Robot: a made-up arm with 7 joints.
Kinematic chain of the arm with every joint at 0, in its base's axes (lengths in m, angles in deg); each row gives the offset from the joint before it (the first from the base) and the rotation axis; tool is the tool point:
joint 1: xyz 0 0 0.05 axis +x
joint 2: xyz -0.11 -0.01 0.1 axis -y
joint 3: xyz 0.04 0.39 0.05 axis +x
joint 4: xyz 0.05 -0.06 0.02 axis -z
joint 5: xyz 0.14 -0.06 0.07 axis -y
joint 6: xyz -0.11 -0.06 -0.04 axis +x
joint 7: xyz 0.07 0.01 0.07 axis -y
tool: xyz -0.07 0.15 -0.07
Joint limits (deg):
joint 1: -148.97..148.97
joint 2: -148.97..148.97
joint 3: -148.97..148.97
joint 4: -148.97..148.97
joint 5: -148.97..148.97
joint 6: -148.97..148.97
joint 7: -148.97..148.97
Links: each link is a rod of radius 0.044 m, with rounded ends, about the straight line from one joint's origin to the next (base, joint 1, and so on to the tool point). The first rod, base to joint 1, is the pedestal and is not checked.
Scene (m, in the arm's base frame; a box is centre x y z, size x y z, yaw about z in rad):
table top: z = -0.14
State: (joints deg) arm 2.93 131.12 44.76 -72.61 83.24 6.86 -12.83
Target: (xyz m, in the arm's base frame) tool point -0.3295 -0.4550 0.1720
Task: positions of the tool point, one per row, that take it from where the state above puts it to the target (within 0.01 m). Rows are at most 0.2 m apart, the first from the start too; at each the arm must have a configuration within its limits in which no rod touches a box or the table.
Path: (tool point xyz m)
1: -0.2574 0.4061 0.3076
2: -0.2867 0.3230 0.4111
3: -0.3152 0.2031 0.4880
4: -0.3393 0.0557 0.5243
5: -0.3554 -0.1034 0.5099
6: -0.3605 -0.2548 0.4414
7: -0.3522 -0.3778 0.3241
8: -0.3295 -0.4550 0.1720

